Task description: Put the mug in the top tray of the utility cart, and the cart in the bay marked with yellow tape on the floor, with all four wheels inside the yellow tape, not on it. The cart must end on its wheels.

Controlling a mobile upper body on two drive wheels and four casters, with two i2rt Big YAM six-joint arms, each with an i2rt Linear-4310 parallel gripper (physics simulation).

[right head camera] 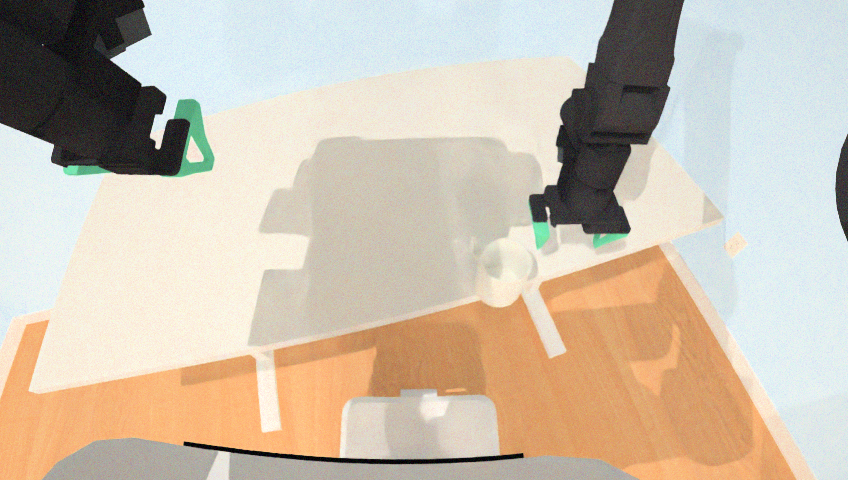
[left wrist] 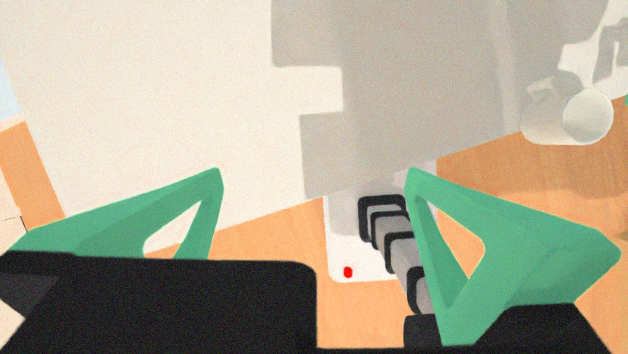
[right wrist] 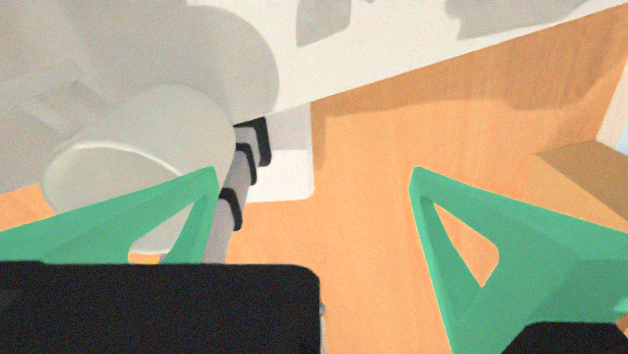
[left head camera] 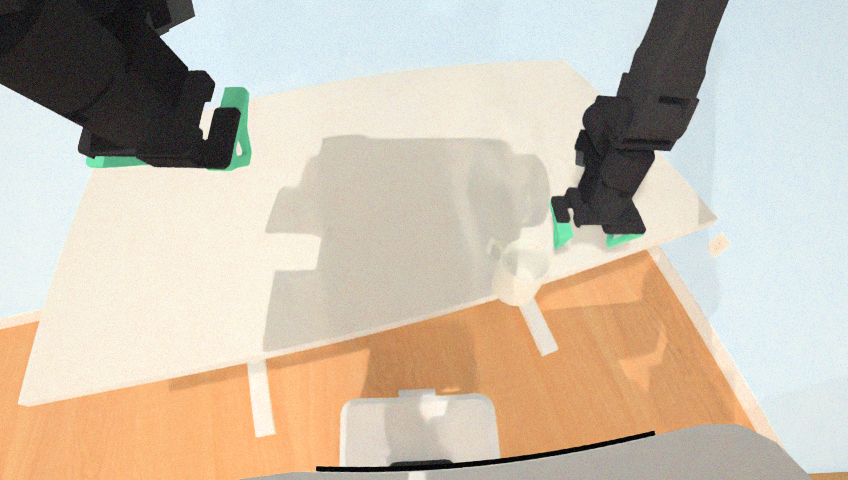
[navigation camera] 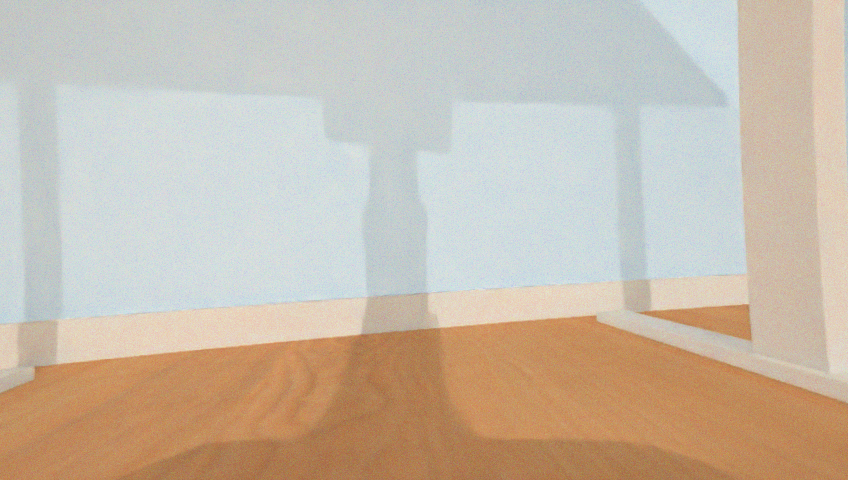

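The whitish mug (left head camera: 516, 286) (right head camera: 501, 291) (left wrist: 542, 122) (right wrist: 175, 117) stands upright at the front edge of the white table (left head camera: 148, 249) (right head camera: 148, 249) (left wrist: 150, 100). Its base seems to reach slightly past the edge, and its handle points away from the edge. My right gripper (left head camera: 584, 245) (right head camera: 568, 245) (right wrist: 313, 177) is open and empty, to the right of the mug; in the right wrist view its left finger overlaps the mug. My left gripper (left wrist: 313, 178) is open and empty above the table's left part. The cart and taped bay cannot be made out.
Table feet (left head camera: 261, 398) (left head camera: 538, 330) stick out over the wooden floor. In the navigation view a table leg (navigation camera: 779, 178) stands at the right before the wall (navigation camera: 238, 196). A brown box-like object (right wrist: 585, 172) and a small unclear yellow patch (right wrist: 145, 260) show in the right wrist view.
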